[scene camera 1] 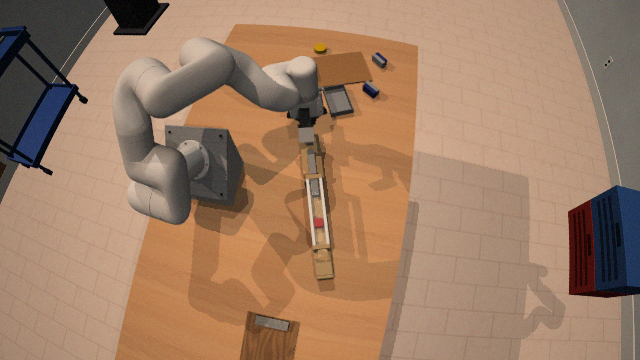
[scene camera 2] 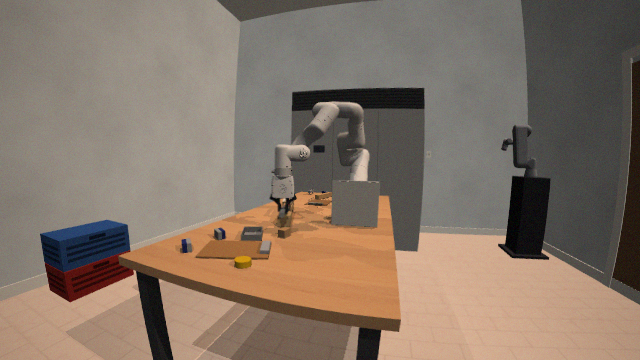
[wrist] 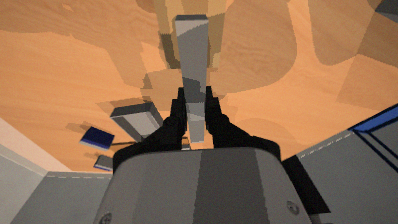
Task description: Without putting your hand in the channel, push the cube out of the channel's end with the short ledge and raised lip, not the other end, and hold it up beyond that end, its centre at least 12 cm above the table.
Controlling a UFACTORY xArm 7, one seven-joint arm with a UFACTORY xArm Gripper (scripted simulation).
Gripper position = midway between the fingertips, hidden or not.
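A grey tray (wrist: 137, 121) shares the scene with a grey bar (wrist: 192, 30). The gripper (scene camera 1: 308, 125) is there with them, and the wrist view has the gripper in it too, at (wrist: 195, 96).
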